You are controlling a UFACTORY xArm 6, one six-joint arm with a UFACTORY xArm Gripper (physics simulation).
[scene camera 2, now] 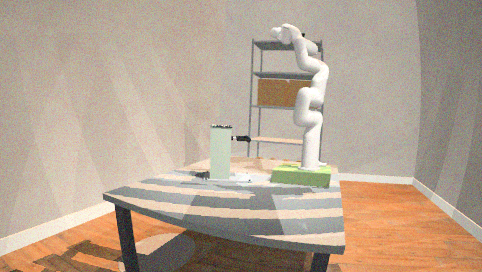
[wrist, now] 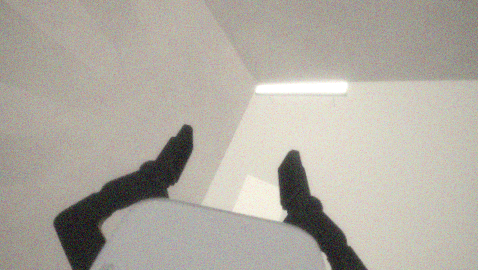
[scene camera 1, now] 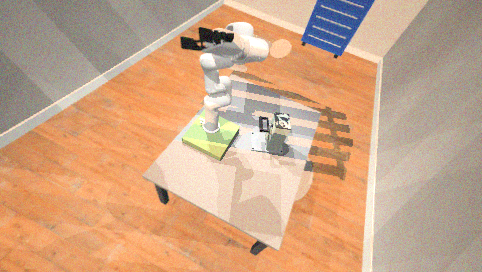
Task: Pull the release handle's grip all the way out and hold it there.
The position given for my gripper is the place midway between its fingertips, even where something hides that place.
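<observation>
Release handle [scene camera 2: 220,141] in sight. My gripper [scene camera 1: 189,38] too, and again at [wrist: 239,148].
</observation>
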